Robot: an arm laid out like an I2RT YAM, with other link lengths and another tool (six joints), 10 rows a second.
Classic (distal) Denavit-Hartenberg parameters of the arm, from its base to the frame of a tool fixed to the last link. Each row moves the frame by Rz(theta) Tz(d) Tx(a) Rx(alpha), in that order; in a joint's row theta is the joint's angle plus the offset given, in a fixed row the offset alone. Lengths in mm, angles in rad.
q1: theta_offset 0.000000; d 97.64; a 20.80; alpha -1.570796
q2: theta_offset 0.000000; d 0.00; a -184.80; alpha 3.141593
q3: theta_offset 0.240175; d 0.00; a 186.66; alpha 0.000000
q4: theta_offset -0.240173; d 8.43; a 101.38; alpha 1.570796
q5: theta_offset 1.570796; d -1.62; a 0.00; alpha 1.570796
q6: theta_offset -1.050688; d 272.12; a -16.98; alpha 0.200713
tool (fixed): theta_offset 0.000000; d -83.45; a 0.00; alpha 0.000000
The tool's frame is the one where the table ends.
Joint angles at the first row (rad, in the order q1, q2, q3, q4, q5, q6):
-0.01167 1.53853 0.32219 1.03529 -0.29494 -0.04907
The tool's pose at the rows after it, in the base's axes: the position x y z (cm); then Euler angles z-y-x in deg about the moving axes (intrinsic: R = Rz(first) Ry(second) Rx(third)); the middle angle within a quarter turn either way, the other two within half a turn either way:
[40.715, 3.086, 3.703, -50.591, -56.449, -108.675]
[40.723, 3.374, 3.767, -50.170, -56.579, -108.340]
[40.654, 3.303, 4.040, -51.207, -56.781, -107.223]
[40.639, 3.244, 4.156, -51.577, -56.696, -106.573]
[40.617, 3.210, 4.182, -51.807, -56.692, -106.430]
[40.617, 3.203, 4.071, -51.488, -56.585, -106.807]
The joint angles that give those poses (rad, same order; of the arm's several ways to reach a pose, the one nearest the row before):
0.01601 1.54817 0.43416 0.82590 -0.21177 -0.06176
0.01917 1.55145 0.43410 0.83265 -0.22053 -0.06415
0.01631 1.54373 0.42366 0.84674 -0.22260 -0.06063
0.00998 1.54259 0.42121 0.85258 -0.23296 -0.05827
0.00970 1.54093 0.41890 0.85458 -0.23161 -0.05694
0.00957 1.54298 0.42107 0.85028 -0.23161 -0.05772

